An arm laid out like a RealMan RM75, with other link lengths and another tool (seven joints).
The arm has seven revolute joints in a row. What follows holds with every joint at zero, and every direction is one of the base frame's. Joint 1 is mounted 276.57 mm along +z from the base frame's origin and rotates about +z. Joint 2 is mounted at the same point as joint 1 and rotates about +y. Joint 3 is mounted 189.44 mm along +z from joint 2 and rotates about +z. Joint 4 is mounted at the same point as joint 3 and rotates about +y. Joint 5 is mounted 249.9 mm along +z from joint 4 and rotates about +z. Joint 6 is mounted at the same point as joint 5 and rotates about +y. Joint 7 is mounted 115.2 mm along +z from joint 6 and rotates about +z. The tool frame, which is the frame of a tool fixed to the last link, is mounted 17 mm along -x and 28 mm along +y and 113 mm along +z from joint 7; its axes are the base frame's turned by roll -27.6, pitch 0 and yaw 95 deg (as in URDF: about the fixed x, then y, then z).
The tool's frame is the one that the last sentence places.
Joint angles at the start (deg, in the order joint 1, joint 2, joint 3, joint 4, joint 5, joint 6, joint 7):
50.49 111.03 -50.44 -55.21 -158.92 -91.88 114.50
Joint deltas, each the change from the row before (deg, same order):
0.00 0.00 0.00 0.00 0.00 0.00 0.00
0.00 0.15 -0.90 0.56 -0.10 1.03 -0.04
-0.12 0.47 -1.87 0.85 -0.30 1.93 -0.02
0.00 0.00 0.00 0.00 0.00 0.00 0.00
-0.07 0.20 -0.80 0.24 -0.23 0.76 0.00
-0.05 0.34 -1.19 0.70 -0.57 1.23 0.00
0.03 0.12 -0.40 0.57 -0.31 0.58 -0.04
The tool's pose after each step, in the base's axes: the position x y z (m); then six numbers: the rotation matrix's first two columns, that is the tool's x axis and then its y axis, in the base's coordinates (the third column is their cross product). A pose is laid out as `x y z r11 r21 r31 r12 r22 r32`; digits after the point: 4 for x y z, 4 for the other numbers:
0.1849 0.4144 0.0667 -0.4251 -0.7906 -0.4407 -0.9042 0.3928 0.1674
0.1868 0.4156 0.0627 -0.4147 -0.7944 -0.4438 -0.9087 0.3871 0.1562
0.1905 0.4170 0.0544 -0.3932 -0.8024 -0.4489 -0.9173 0.3755 0.1322
0.1905 0.4170 0.0544 -0.3932 -0.8024 -0.4489 -0.9173 0.3755 0.1322
0.1922 0.4176 0.0513 -0.3827 -0.8058 -0.4520 -0.9212 0.3700 0.1204
0.1962 0.4179 0.0458 -0.3683 -0.8107 -0.4551 -0.9258 0.3648 0.0992
0.1988 0.4177 0.0432 -0.3641 -0.8125 -0.4553 -0.9267 0.3649 0.0900

